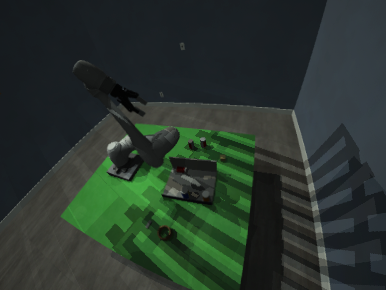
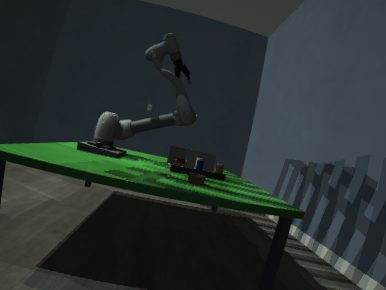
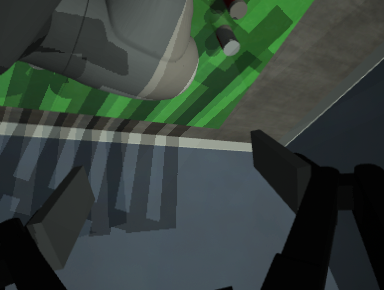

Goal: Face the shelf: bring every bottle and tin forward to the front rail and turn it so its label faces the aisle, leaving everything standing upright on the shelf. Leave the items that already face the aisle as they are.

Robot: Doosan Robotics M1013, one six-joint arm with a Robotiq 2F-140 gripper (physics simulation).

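Frame: origin at the arm's base, x back, y left, z down, level; metres.
Seen in the pictures: gripper, fingertip midpoint: [image 1: 145, 108] [image 2: 185, 85] [image 3: 171, 165]; arm's base, link origin: [image 1: 123, 163] [image 2: 102, 146].
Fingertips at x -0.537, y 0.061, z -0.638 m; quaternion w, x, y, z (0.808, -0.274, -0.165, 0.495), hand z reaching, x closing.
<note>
Pixels of each thing's top centre, then the offset from my fingertips to it. "spot": a spot on its surface instead.
- blue tin, surface spot: [image 2: 199, 164] [image 1: 183, 195] spot: dx -0.216, dy -0.229, dz +0.599 m
- orange tin, top centre: [image 1: 205, 193] [image 2: 220, 164] dx -0.381, dy -0.186, dz +0.567 m
- red item, top centre: [image 2: 181, 158] [image 1: 181, 167] dx -0.100, dy +0.019, dz +0.605 m
- yellow cube, top centre: [image 1: 222, 156] dx -0.425, dy +0.244, dz +0.646 m
- brown ring, top centre: [image 2: 197, 174] [image 1: 163, 232] dx -0.166, dy -0.510, dz +0.634 m
- small grey piece, top centre: [image 1: 148, 224] dx -0.011, dy -0.494, dz +0.672 m
The shelf [image 1: 202, 164] [image 2: 182, 152] is a low grey tray with a back panel and a dark front rail. A blue tin [image 1: 185, 196] [image 2: 199, 164] with a pale top stands upright at the front rail. An orange tin [image 1: 205, 197] [image 2: 219, 169] stands upright at the front right corner. A red item [image 1: 181, 170] [image 2: 180, 161] is at the back left; whether it stands or lies is unclear. Label directions are too small to tell. My gripper [image 1: 144, 107] [image 2: 184, 78] [image 3: 171, 165] is open and empty, high above the table and far from the shelf.
Two dark red cans with pale tops, one [image 1: 191, 145] [image 3: 229, 42] beside the other [image 1: 203, 143] [image 3: 237, 9], stand behind the shelf. A yellow cube [image 1: 223, 158] is behind its right side. A brown ring [image 1: 159, 233] [image 2: 196, 180] and a small grey piece [image 1: 149, 224] are in front.
</note>
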